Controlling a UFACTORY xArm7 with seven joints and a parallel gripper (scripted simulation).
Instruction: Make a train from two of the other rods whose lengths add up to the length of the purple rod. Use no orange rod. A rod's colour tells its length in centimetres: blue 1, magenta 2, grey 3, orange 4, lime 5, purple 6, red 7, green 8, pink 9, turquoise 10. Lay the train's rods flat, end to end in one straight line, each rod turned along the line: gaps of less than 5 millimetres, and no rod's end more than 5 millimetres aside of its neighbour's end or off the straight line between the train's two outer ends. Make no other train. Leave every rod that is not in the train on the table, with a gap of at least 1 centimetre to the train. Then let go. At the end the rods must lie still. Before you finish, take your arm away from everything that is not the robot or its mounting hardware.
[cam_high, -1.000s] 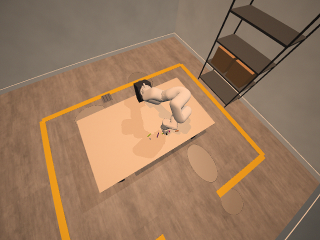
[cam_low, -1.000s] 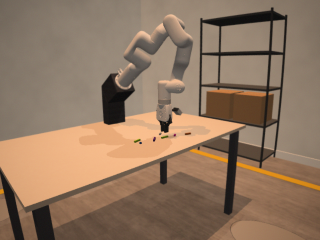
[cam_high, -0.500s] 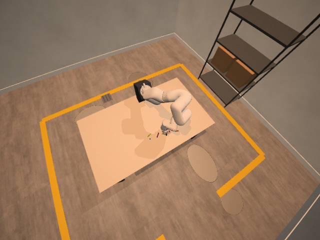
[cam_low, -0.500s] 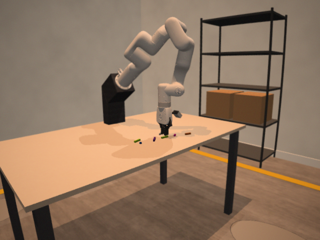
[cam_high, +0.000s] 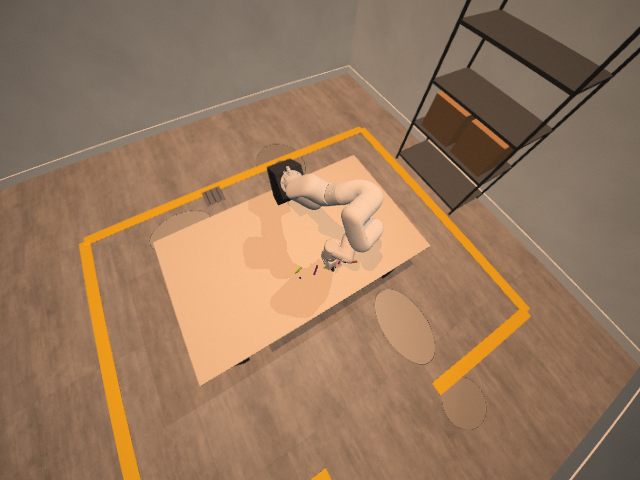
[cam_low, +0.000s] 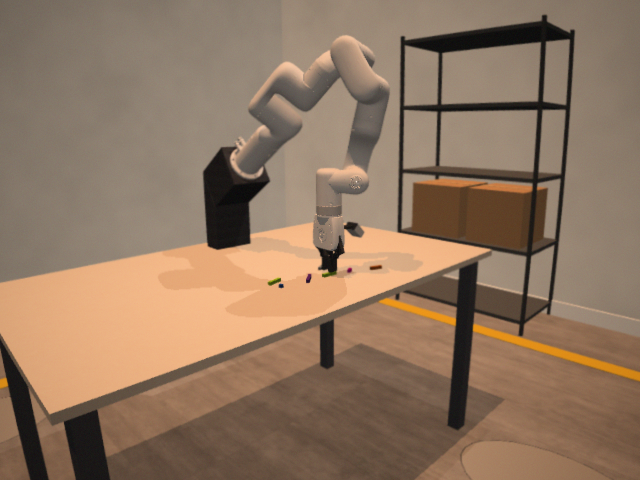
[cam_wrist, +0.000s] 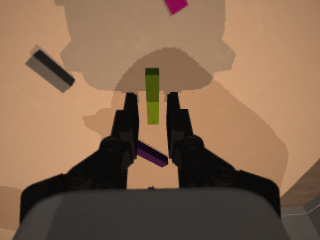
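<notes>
Right now the small blue rod is 8 cm behind my hand, 16 cm to the right of it and 3 cm below it. The rest, counted from my hand: purple rod 4 cm behind, 6 cm to the right, 3 cm below; grey rod 6 cm behind, 5 cm to the left, 3 cm below; magenta rod 4 cm ahead, 6 cm to the left, 3 cm below.
</notes>
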